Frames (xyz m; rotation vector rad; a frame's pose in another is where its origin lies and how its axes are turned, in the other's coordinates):
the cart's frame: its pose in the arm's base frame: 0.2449 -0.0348 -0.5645 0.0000 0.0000 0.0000
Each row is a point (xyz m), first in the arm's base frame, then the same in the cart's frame.
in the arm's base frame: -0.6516 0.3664 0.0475
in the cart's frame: -0.8965 0.4012 0.6120
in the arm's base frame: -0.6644 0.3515 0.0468
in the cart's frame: -0.9093 0.3863 0.6113
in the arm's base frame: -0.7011 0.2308 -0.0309
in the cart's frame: -0.9460 0.2656 0.5336
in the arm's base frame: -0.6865 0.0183 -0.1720
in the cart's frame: -0.9314 0.0531 0.3925
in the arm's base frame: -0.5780 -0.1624 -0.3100
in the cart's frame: -0.8229 -0.1276 0.2545
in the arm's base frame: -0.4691 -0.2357 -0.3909
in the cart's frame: -0.7140 -0.2009 0.1736
